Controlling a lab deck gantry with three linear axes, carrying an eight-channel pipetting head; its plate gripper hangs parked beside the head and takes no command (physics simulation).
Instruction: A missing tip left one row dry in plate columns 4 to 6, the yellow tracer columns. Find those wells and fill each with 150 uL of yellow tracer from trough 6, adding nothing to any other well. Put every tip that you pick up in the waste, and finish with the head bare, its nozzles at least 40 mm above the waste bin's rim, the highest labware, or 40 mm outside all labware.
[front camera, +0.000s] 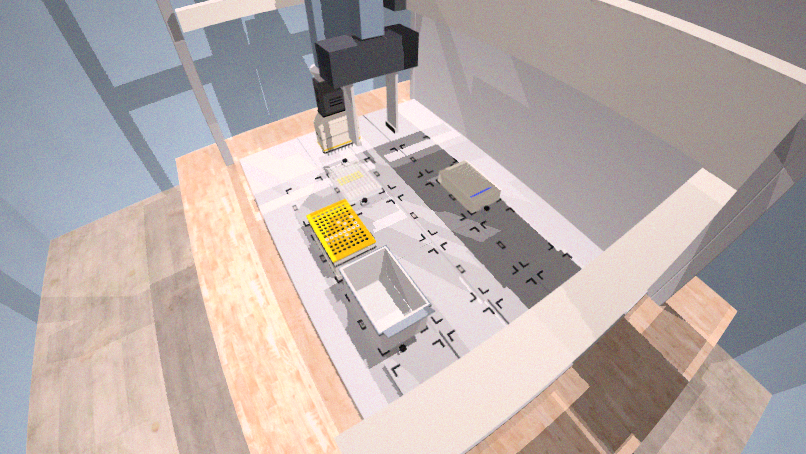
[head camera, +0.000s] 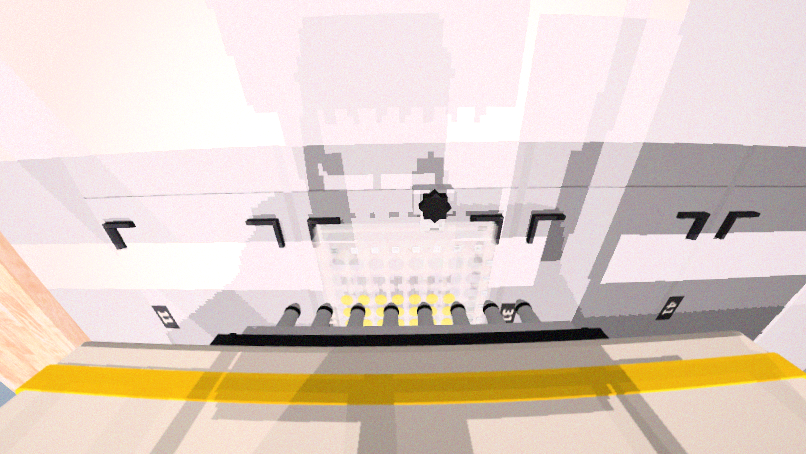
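The pipetting head hangs above and behind the clear well plate. Its eight nozzles show no tips in the head view. There, yellow wells form lines of seven dots; the right-end position looks dry. Nozzles cover part of them. The parked plate gripper has its two long fingers apart, with nothing between them. The yellow tip rack has pale spots in some holes and dark holes elsewhere. The white waste bin stands in front of it. The beige trough block is at the right; trough 6 cannot be told.
Black corner brackets and slot labels mark the deck. Black knobs stand beside the slots. A pale frame beam crosses the front, and a wall stands along the right.
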